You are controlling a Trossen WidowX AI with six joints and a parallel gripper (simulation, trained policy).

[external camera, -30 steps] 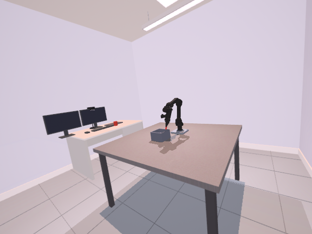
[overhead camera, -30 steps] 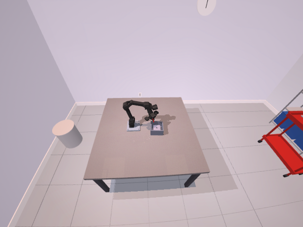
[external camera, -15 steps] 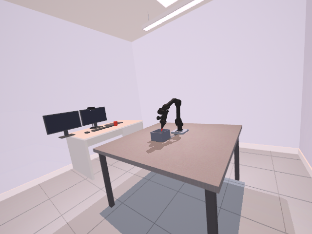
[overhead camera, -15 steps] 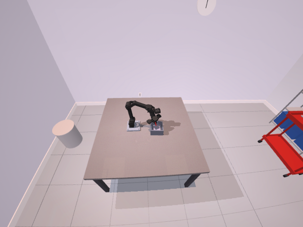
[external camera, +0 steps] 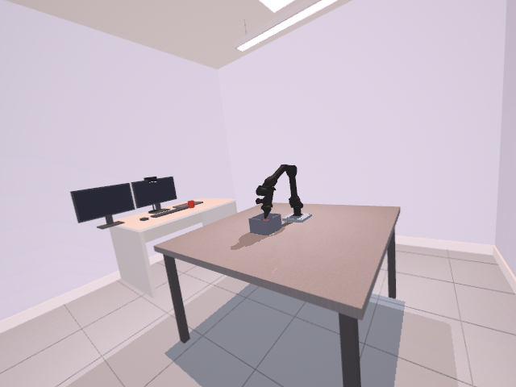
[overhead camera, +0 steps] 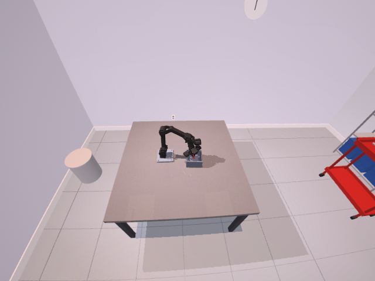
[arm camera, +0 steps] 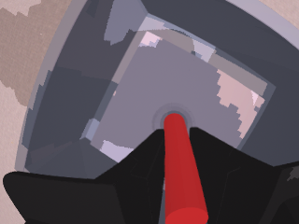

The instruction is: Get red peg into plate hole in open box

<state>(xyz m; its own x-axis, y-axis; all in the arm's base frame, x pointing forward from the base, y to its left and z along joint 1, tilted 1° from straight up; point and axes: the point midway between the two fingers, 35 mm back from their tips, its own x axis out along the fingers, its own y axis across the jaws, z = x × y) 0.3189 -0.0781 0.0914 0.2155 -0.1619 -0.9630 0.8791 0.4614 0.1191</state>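
My gripper tip is 10 mm to the right of the red peg and 10 mm below it. From my gripper tip the other things lie so: grey box 50 mm below.
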